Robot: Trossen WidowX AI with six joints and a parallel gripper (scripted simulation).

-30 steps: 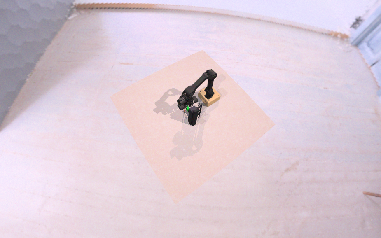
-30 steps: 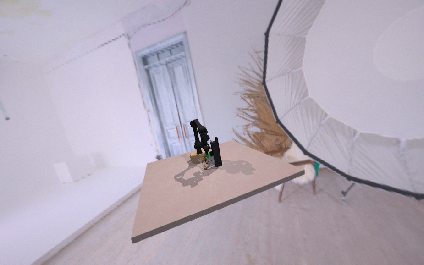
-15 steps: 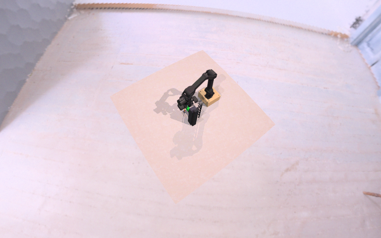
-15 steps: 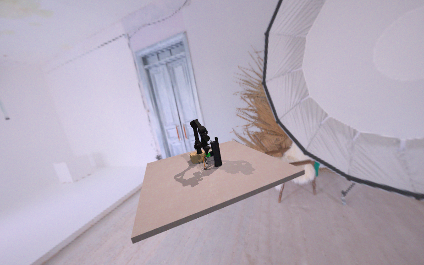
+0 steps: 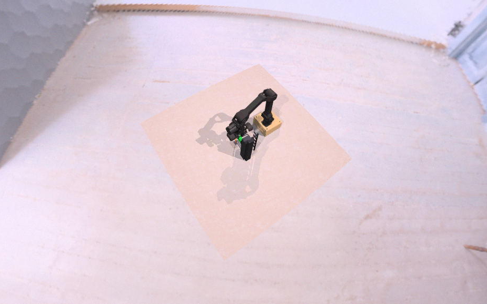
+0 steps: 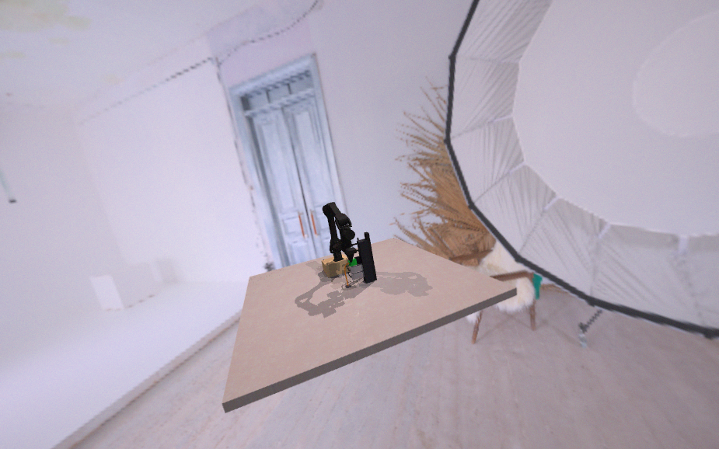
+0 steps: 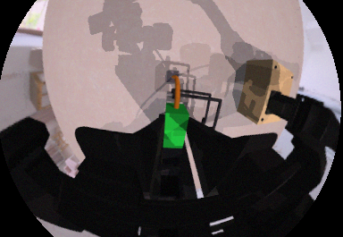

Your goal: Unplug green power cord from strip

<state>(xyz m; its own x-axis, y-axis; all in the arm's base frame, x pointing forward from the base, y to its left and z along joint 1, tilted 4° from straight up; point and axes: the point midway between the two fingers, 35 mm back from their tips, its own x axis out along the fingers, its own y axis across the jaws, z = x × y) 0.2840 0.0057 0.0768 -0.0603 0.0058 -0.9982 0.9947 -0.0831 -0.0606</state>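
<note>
Right now my gripper tip is 3 cm to the right of the green plug.
</note>
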